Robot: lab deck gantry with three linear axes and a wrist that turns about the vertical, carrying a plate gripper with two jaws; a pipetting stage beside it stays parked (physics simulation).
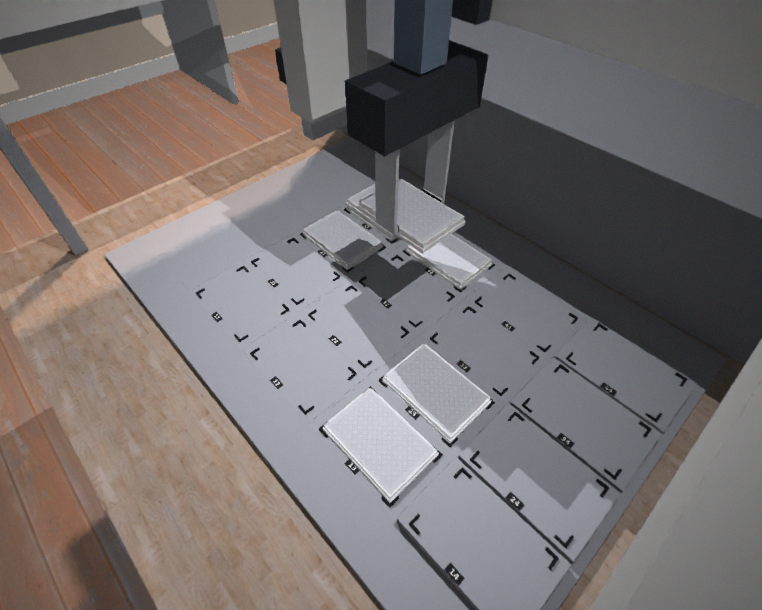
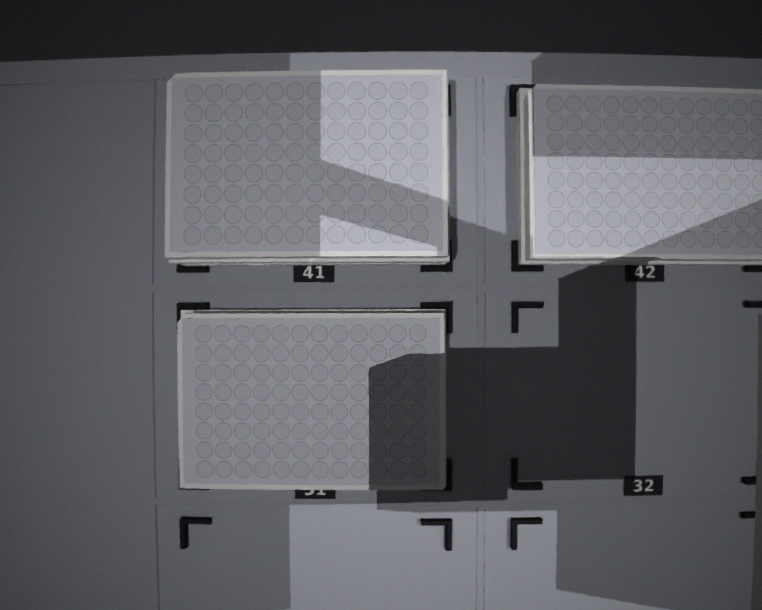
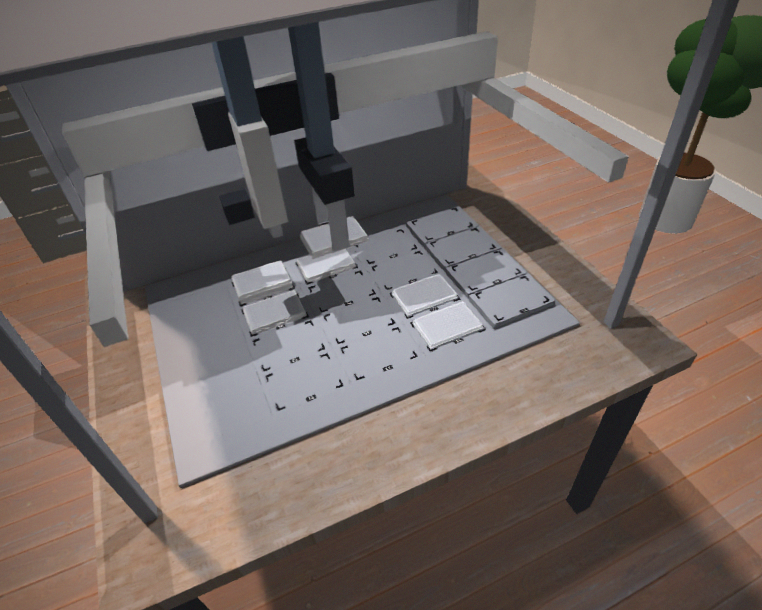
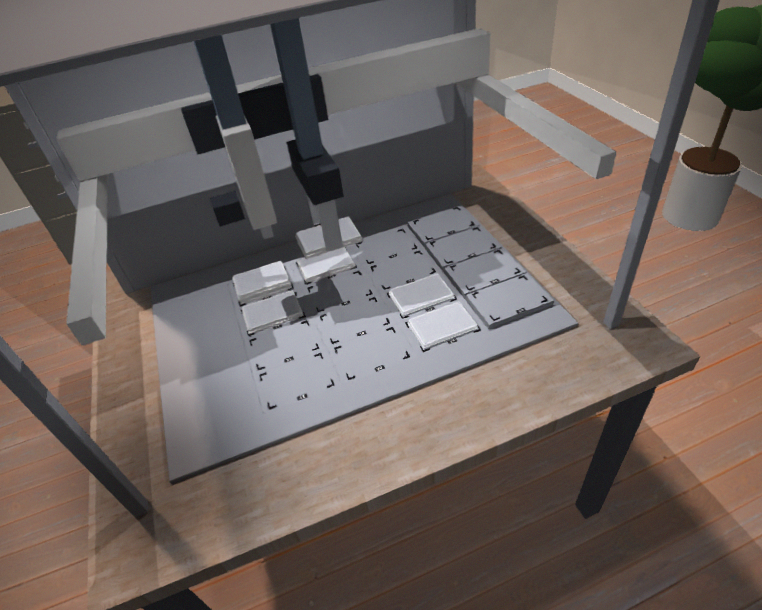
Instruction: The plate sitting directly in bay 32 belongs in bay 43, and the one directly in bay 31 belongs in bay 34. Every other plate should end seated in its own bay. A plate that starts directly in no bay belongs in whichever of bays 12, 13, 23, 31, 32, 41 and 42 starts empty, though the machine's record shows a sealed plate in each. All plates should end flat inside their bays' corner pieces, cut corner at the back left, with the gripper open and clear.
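Frame: origin at the robot's base, x ahead, y left, z up, level; millimetres.
Seen in the pictures: gripper, fingertip midpoint: (image 1: 410, 212) (image 3: 333, 236) (image 4: 328, 236); robot's base, link origin: (image 1: 198, 293) (image 3: 279, 408) (image 4: 270, 407).
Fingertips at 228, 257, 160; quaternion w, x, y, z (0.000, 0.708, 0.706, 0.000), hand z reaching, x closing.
Observation:
Pixels of each thing's top centre, then the offset from my fingertips to it, as dx, dy, dz. "spot": a spot on its surface instead.
- Bay 32, surface spot: (image 2: 692, 381) spot: +25, +6, -160
- bay 41, surface spot: (image 2: 305, 165) (image 3: 260, 277) (image 4: 260, 278) spot: -164, +105, -132
- bay 23, surface spot: (image 1: 438, 391) (image 3: 428, 292) spot: +171, -111, -146
- bay 13, surface spot: (image 1: 381, 445) (image 3: 452, 322) spot: +173, -220, -145
My gripper (image 1: 414, 214) (image 3: 333, 235) (image 4: 326, 234) is shut on a plate (image 1: 427, 206) (image 3: 353, 231) (image 4: 349, 230) and holds it level, well above the deck, around bays 32 and 42. Bay 32 (image 2: 692, 381) is bare. A plate (image 1: 471, 257) (image 2: 635, 209) (image 3: 317, 266) sits in bay 42. The stack at bay 41 (image 2: 305, 165) (image 3: 260, 276) (image 4: 260, 276) looks like two plates thick. A plate (image 1: 330, 228) (image 2: 285, 400) (image 3: 273, 312) sits in bay 31. Plates also sit in bay 23 (image 1: 438, 391) (image 3: 424, 293) and bay 13 (image 1: 381, 445) (image 3: 448, 323). The rear jaw's tip is partly hidden.
Bays 12, 43 and 34 hold no plate. The raised row of bays (image 1: 540, 407) (image 3: 483, 273) lies at the right. The parked pipetting stage (image 1: 327, 63) (image 3: 260, 174) (image 4: 247, 178) hangs left of the gripper. The back wall (image 3: 394, 171) stands behind the deck.

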